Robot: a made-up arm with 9 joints. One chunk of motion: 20 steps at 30 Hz.
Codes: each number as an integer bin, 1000 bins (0 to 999) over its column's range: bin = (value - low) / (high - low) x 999, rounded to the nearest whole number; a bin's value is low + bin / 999 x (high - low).
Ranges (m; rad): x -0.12..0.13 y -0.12..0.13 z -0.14..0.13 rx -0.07..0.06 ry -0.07..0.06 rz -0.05..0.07
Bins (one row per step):
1: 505 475 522 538 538 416
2: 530 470 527 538 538 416
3: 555 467 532 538 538 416
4: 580 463 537 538 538 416
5: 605 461 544 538 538 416
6: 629 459 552 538 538 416
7: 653 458 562 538 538 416
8: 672 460 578 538 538 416
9: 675 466 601 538 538 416
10: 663 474 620 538 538 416
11: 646 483 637 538 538 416
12: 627 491 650 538 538 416
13: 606 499 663 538 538 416
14: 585 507 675 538 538 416
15: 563 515 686 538 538 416
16: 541 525 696 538 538 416
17: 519 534 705 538 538 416
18: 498 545 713 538 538 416
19: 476 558 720 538 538 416
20: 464 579 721 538 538 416
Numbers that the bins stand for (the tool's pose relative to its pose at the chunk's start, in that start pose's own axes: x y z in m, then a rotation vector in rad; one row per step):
1: 0.0064 -0.0011 0.0011 0.0000 0.0000 0.0000
2: 0.0126 -0.0024 0.0024 0.0000 0.0000 0.0000
3: 0.0189 -0.0031 0.0038 0.0000 0.0000 0.0000
4: 0.0251 -0.0041 0.0051 0.0000 0.0000 0.0000
5: 0.0314 -0.0046 0.0070 0.0000 0.0000 0.0000
6: 0.0374 -0.0051 0.0092 0.0000 0.0000 0.0000
7: 0.0434 -0.0054 0.0119 0.0000 0.0000 0.0000
8: 0.0482 -0.0049 0.0162 0.0000 0.0000 0.0000
9: 0.0489 -0.0034 0.0224 0.0000 0.0000 0.0000
10: 0.0459 -0.0014 0.0276 0.0000 0.0000 0.0000
11: 0.0417 0.0009 0.0322 0.0000 0.0000 0.0000
12: 0.0369 0.0029 0.0357 0.0000 0.0000 0.0000
13: 0.0317 0.0049 0.0392 0.0000 0.0000 0.0000
14: 0.0264 0.0069 0.0424 0.0000 0.0000 0.0000
15: 0.0209 0.0089 0.0454 0.0000 0.0000 0.0000
16: 0.0154 0.0114 0.0481 0.0000 0.0000 0.0000
17: 0.0099 0.0136 0.0505 0.0000 0.0000 0.0000
18: 0.0046 0.0164 0.0527 0.0000 0.0000 0.0000
19: -0.0009 0.0196 0.0546 0.0000 0.0000 0.0000
20: -0.0039 0.0249 0.0549 0.0000 0.0000 0.0000

